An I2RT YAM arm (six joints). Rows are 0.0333 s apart.
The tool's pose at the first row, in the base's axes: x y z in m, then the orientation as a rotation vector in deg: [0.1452, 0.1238, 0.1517, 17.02, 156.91, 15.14]
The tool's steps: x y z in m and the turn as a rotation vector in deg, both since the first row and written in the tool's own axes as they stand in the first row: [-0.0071, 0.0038, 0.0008, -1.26, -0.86, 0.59]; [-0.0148, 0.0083, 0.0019, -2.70, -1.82, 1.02]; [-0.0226, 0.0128, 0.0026, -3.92, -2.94, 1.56]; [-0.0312, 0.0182, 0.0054, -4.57, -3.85, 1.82]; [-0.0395, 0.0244, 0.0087, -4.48, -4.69, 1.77]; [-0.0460, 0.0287, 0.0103, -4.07, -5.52, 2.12]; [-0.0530, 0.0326, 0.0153, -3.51, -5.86, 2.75]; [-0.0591, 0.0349, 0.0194, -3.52, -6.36, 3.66]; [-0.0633, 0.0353, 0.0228, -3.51, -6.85, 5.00]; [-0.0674, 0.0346, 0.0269, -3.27, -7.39, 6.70]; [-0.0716, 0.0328, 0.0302, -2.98, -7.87, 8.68]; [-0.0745, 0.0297, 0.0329, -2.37, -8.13, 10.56]
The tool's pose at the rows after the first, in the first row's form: [0.1526, 0.1259, 0.1542, 17.53, 155.74, 16.82]; [0.1608, 0.1285, 0.1569, 17.78, 154.43, 18.65]; [0.1689, 0.1310, 0.1599, 18.23, 152.99, 20.17]; [0.1787, 0.1346, 0.1615, 18.45, 151.91, 20.88]; [0.1886, 0.1390, 0.1627, 18.44, 151.12, 20.54]; [0.1958, 0.1418, 0.1644, 19.05, 150.37, 19.90]; [0.2047, 0.1446, 0.1631, 20.06, 150.11, 19.24]; [0.2122, 0.1459, 0.1619, 21.29, 149.51, 19.37]; [0.2174, 0.1458, 0.1604, 23.09, 148.87, 19.59]; [0.2226, 0.1447, 0.1579, 25.42, 148.15, 19.58]; [0.2274, 0.1424, 0.1559, 28.12, 147.43, 19.59]; [0.2305, 0.1391, 0.1537, 30.77, 146.98, 19.20]
